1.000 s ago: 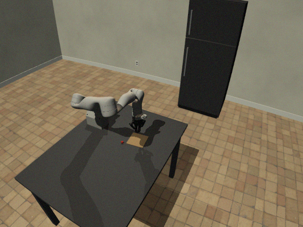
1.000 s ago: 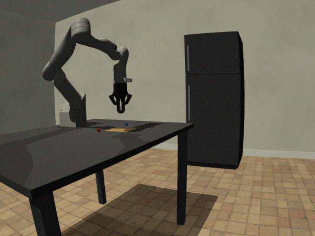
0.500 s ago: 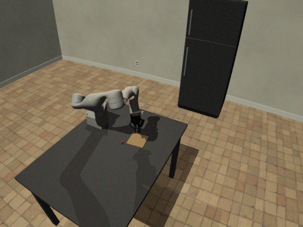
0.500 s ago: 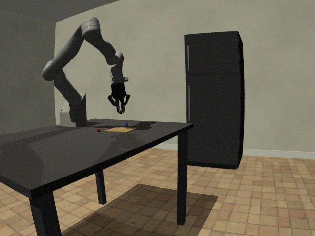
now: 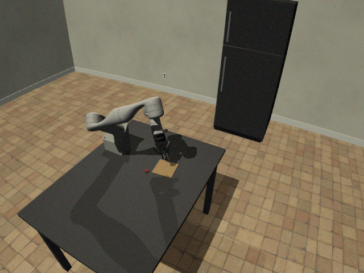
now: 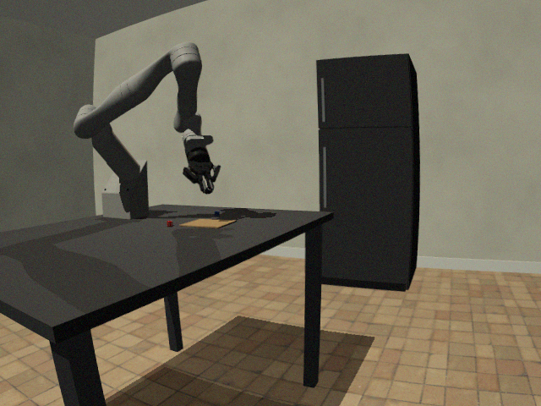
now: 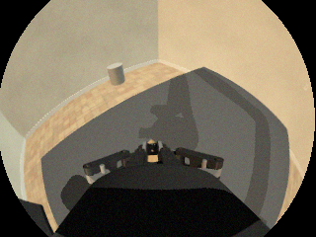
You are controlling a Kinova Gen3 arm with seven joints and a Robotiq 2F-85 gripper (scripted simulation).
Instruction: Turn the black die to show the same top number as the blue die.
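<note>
My gripper is now 120 mm above the tan mat, 10 mm to the right of it and 10 mm past it. Round my hand: red die 110 mm below, 100 mm behind, 70 mm to the right; then blue die 180 mm to the left, 110 mm below, 80 mm behind; then black die 10 mm to the right, 10 mm below, 10 mm ahead.
</note>
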